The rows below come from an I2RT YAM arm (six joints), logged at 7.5 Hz.
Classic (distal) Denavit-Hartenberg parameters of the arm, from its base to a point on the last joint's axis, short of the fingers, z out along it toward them. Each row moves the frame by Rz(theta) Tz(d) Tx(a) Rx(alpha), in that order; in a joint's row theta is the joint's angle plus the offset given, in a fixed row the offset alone. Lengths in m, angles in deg.
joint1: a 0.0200  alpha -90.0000  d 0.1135  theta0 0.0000
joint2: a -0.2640  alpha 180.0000  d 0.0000  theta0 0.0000
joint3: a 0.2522  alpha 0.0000  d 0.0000  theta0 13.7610
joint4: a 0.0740  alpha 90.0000  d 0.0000  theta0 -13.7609
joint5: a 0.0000  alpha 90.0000  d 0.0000  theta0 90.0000
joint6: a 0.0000  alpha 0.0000  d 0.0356  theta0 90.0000
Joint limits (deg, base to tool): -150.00..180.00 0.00..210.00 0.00..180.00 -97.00..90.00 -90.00..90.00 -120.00..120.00
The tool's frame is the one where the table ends.
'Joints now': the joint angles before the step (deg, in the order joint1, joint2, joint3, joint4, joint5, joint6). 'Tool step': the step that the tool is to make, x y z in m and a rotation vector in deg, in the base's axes. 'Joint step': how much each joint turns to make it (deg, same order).
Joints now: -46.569 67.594 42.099 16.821 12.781 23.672
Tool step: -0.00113 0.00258 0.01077 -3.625 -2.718 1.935
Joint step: -0.044 -1.098 -0.175 3.732 -1.909 -0.748
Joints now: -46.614 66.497 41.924 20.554 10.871 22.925
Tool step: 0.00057 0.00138 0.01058 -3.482 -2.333 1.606
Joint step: 0.096 -0.388 0.349 3.529 -1.486 -0.761
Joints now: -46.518 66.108 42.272 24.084 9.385 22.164
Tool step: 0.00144 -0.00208 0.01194 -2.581 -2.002 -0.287
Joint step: -0.052 0.458 1.564 2.199 0.224 -0.334
